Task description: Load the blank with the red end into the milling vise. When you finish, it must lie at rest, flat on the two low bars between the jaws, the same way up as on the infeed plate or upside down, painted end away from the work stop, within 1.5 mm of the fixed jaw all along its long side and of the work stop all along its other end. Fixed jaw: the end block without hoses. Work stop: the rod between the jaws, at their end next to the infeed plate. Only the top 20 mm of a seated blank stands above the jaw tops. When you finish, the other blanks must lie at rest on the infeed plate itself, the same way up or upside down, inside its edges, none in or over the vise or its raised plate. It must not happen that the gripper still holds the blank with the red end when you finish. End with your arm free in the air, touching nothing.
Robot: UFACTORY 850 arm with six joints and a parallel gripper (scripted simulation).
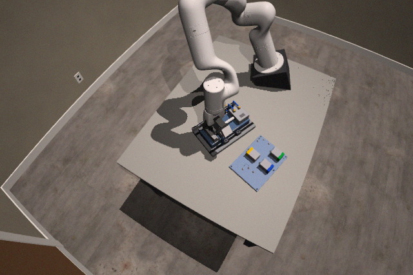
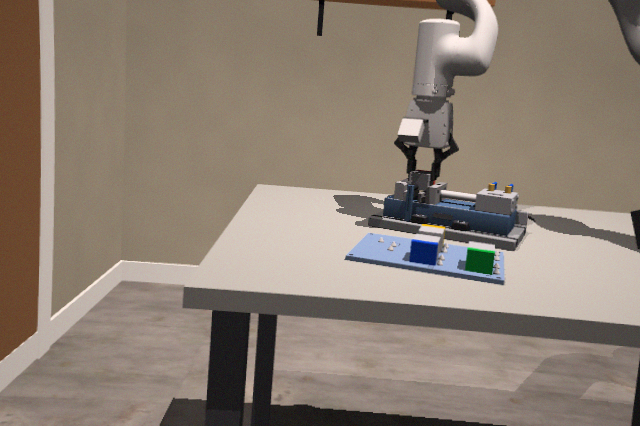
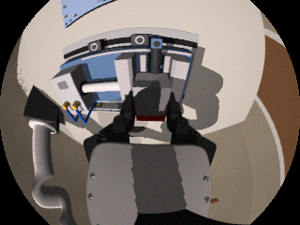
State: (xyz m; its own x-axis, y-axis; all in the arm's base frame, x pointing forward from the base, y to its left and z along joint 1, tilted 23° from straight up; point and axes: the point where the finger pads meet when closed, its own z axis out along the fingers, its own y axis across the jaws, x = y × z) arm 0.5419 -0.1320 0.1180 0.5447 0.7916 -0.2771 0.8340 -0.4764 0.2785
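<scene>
The red-ended blank is 20 mm below my hand. Also, from my hand: hose block 130 mm behind, 90 mm to the left, 50 mm below; then milling vise 50 mm behind, 40 mm to the left, 80 mm below; then fixed jaw 30 mm ahead, 10 mm to the right, 50 mm below.
</scene>
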